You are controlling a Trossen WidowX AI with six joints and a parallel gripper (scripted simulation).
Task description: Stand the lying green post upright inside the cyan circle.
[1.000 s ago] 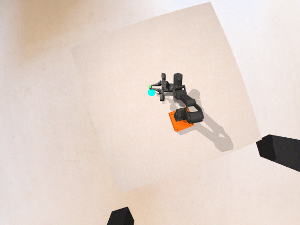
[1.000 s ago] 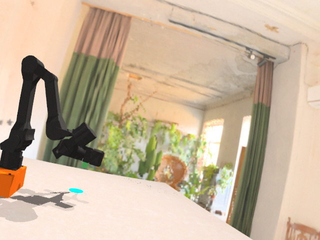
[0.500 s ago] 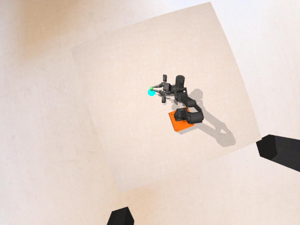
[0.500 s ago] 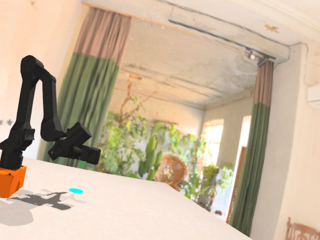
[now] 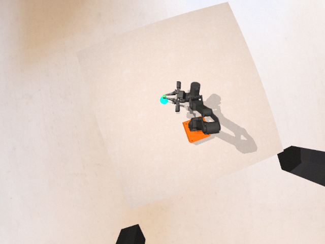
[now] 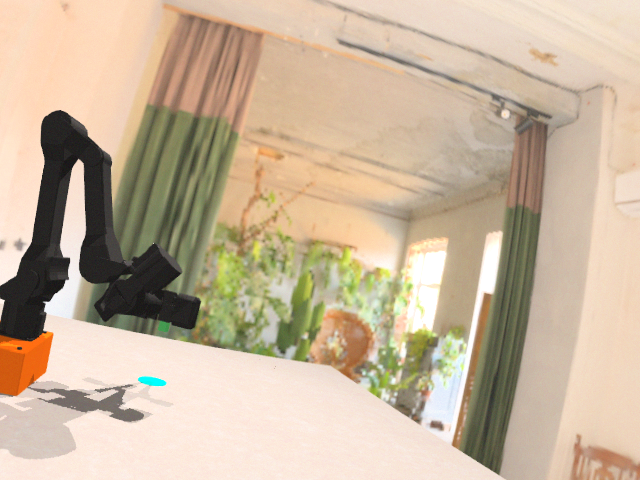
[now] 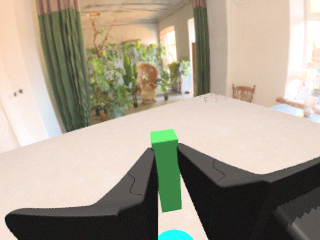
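The cyan circle lies 160 mm below my gripper tip. From my gripper tip the other things lie so: green post (20 mm below).
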